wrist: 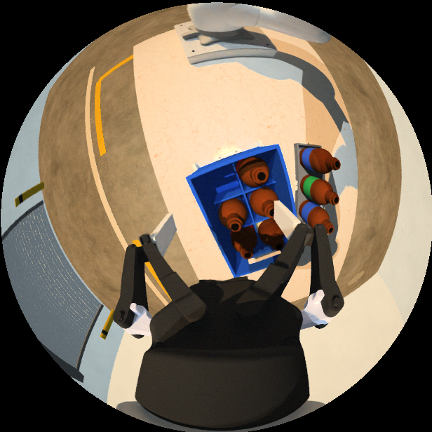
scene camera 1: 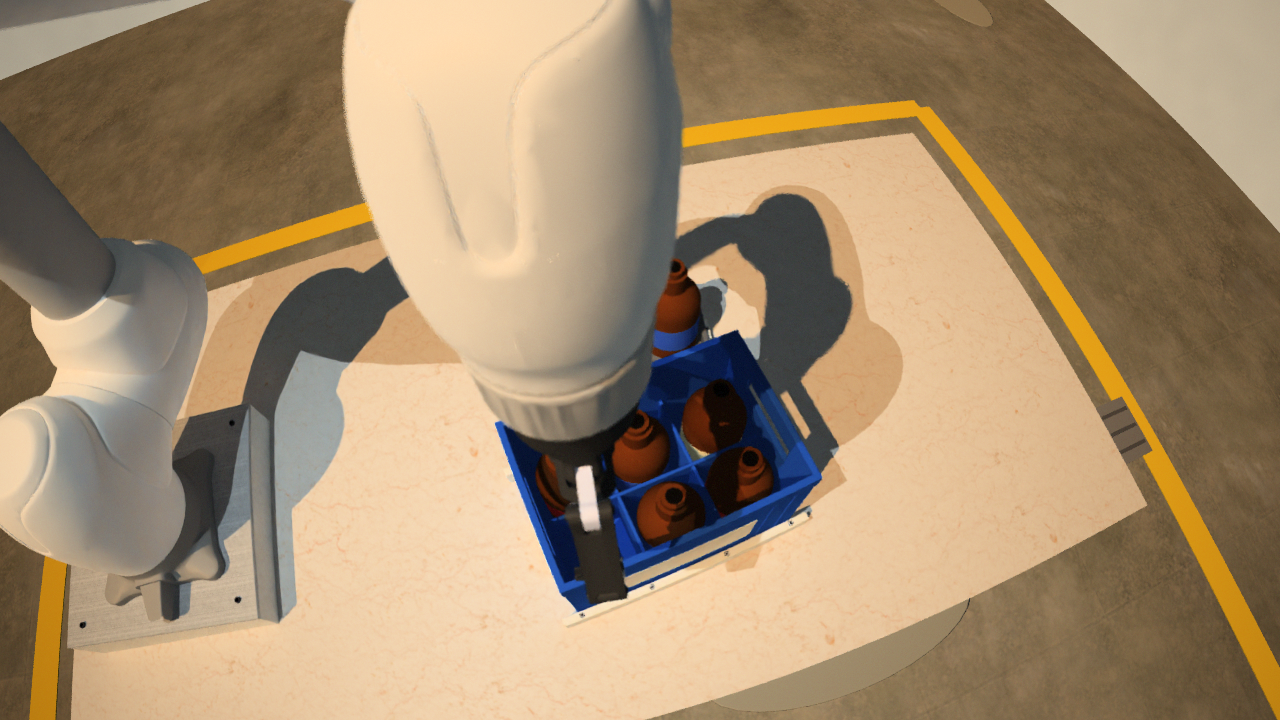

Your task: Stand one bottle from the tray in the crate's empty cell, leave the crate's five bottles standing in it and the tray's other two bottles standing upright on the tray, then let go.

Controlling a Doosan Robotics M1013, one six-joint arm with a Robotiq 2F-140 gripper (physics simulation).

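Places are measured from the arm's base along level axes (x left, y back, z up), in centimetres.
Pixels of known places: arm's base at its link origin: (scene camera 1: 162, 527).
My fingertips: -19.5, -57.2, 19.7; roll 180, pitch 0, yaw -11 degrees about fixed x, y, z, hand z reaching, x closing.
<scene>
For each thing: its top centre in the pictures, then the offset to it from my fingertips, as dx, dy, dz. "*": a spot on its surface instead. Level surfaces: height alone.
- blue crate at a spot on its surface: (scene camera 1: 787, 503) * -4.0, -18.5, -13.4
- blue-banded bottle at its top centre: (scene camera 1: 673, 266) +25.9, -17.8, -10.1
- pale table at its surface level: dz -26.1
- pale strip at a spot on its surface: (scene camera 1: 651, 587) * -5.6, -2.9, -23.1
The blue crate (scene camera 1: 787, 503) (wrist: 215, 220) holds five upright brown bottles; its empty cell (wrist: 207, 186) is at the upper left corner in the wrist view. The grey tray (wrist: 299, 172) beside it bears three upright brown bottles: a blue-banded bottle (wrist: 315, 159), a green-banded bottle (wrist: 317, 190) and another blue-banded bottle (scene camera 1: 677, 313) (wrist: 314, 214). The arm hides the other two in the scene view. My gripper (scene camera 1: 601, 514) (wrist: 223, 215) is open and empty above the crate. One finger overlaps the crate's front left corner in the scene view; the other is hidden there.
The robot's metal base plate (scene camera 1: 228, 537) (wrist: 225, 55) stands at the left of the pale table (scene camera 1: 939, 358) in the scene view. A pale strip (scene camera 1: 651, 587) runs along the crate's front side. Tray and crate stand close together. Yellow lines (scene camera 1: 796, 120) mark the floor around the table.
</scene>
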